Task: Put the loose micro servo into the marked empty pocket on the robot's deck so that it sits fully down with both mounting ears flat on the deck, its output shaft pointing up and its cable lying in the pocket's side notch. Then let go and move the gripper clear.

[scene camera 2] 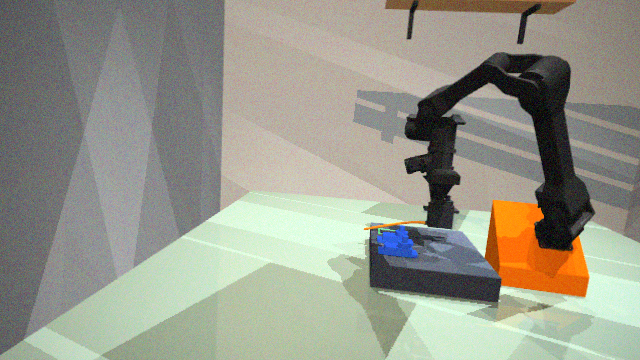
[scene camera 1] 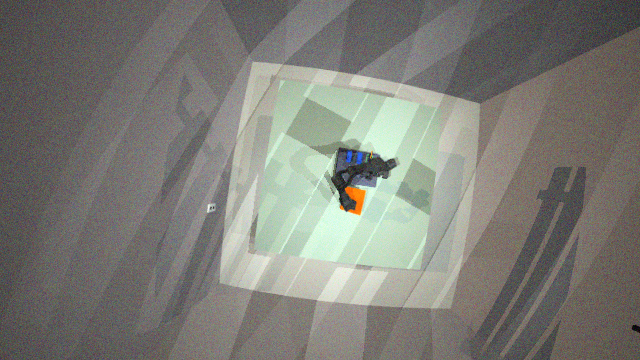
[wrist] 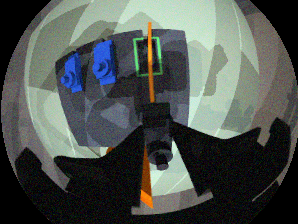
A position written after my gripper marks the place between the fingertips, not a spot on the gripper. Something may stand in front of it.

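Scene camera 2: my gripper (scene camera 2: 434, 207), a micro servo (scene camera 2: 442, 217). Wrist view: my gripper (wrist: 157, 127), the micro servo (wrist: 157, 122), both visible.
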